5 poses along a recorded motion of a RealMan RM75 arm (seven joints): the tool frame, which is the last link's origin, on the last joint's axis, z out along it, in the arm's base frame.
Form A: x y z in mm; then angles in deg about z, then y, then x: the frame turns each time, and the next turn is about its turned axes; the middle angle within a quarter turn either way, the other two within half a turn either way.
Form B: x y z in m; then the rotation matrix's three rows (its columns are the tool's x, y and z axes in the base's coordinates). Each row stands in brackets. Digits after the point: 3 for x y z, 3 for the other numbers.
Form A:
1: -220 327 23 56.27 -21.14 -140.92
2: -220 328 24 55.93 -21.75 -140.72
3: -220 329 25 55.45 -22.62 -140.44
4: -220 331 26 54.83 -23.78 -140.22
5: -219 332 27 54.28 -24.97 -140.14
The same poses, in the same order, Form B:
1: [-0.220 0.327 0.023], [[0.518 0.772 -0.369], [0.776 -0.242 0.583], [0.361 -0.588 -0.724]]
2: [-0.220 0.328 0.024], [[0.520 0.773 -0.364], [0.769 -0.239 0.592], [0.371 -0.588 -0.719]]
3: [-0.220 0.329 0.025], [[0.523 0.774 -0.356], [0.760 -0.235 0.605], [0.385 -0.588 -0.712]]
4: [-0.220 0.331 0.026], [[0.527 0.777 -0.345], [0.748 -0.232 0.622], [0.403 -0.586 -0.703]]
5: [-0.219 0.332 0.027], [[0.529 0.781 -0.331], [0.736 -0.228 0.637], [0.422 -0.581 -0.696]]
